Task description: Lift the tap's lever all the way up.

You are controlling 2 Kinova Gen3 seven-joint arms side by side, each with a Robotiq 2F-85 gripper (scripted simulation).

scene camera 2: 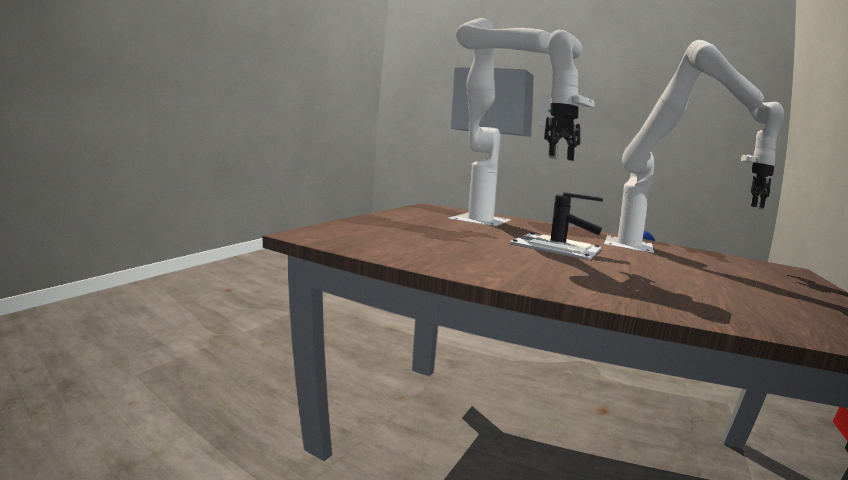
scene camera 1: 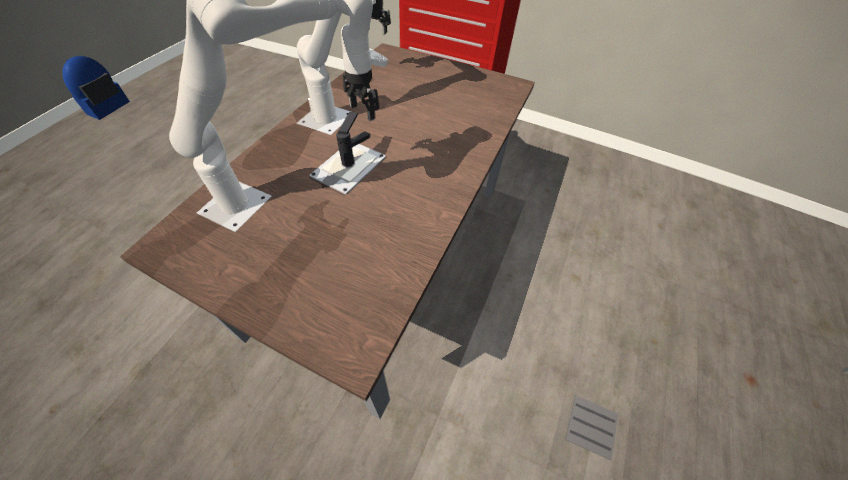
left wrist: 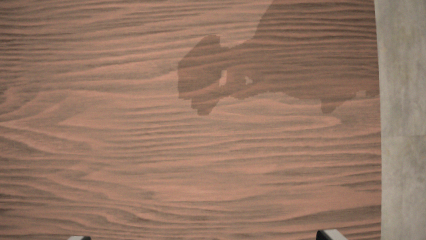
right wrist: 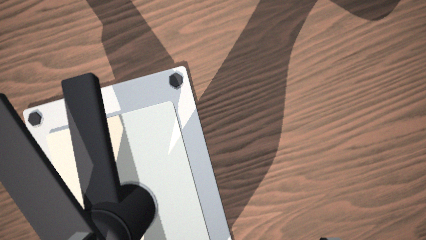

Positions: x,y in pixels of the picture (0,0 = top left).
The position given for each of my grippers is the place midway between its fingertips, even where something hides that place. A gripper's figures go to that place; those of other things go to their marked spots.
My left gripper (scene camera 2: 757,208) is 1.53 m from the lens. My right gripper (scene camera 2: 562,159) is 1.12 m from the lens.
